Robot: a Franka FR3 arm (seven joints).
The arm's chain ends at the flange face. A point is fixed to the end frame.
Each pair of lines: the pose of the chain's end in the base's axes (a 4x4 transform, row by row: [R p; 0 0 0 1], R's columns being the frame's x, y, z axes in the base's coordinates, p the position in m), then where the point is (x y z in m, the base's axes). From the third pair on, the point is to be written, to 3 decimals.
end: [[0.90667 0.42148 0.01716 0.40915], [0.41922 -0.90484 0.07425 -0.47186], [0.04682 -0.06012 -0.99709 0.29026], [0 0 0 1]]
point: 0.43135 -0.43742 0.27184
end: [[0.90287 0.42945 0.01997 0.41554], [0.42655 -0.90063 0.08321 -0.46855], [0.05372 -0.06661 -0.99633 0.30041], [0 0 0 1]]
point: 0.43750 -0.43376 0.28238
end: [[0.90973 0.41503 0.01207 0.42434], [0.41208 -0.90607 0.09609 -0.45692], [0.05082 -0.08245 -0.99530 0.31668], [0 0 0 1]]
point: 0.447 -0.422 0.299
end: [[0.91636 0.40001 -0.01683 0.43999], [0.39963 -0.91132 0.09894 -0.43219], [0.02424 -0.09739 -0.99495 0.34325], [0 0 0 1]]
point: 0.462 -0.398 0.325
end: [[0.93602 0.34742 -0.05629 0.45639], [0.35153 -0.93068 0.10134 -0.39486], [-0.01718 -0.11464 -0.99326 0.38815], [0 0 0 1]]
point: 0.480 -0.362 0.369
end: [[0.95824 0.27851 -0.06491 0.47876], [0.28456 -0.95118 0.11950 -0.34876], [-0.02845 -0.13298 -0.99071 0.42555], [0 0 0 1]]
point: 0.504 -0.317 0.406
